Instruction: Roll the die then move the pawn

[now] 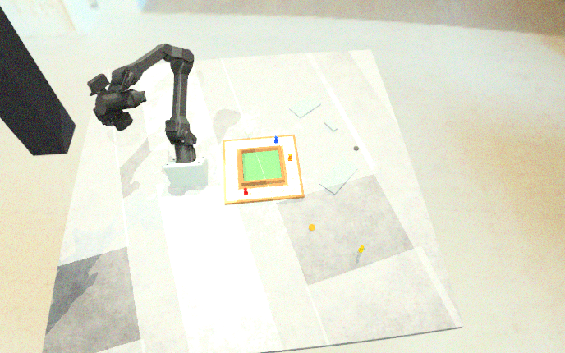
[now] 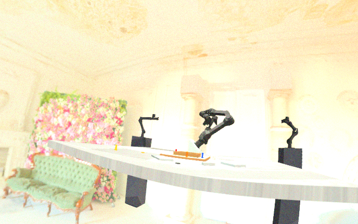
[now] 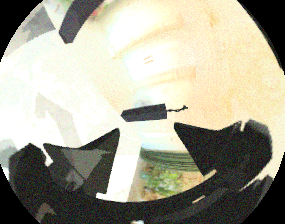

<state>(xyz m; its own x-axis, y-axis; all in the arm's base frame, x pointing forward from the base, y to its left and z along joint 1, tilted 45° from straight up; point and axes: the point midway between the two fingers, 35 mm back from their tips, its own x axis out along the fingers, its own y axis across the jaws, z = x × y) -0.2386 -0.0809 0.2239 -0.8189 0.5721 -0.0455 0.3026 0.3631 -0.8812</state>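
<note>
Now: the white die 500 mm ahead of my gripper tip, 270 mm below it and 60 mm to the left of it. Also, from my gripper tip: red pawn: 480 mm ahead, 250 mm below, 220 mm to the right; then green tray: 540 mm ahead, 270 mm below, 110 mm to the right; then blue pawn: 600 mm ahead, 250 mm below, 10 mm to the left.
</note>
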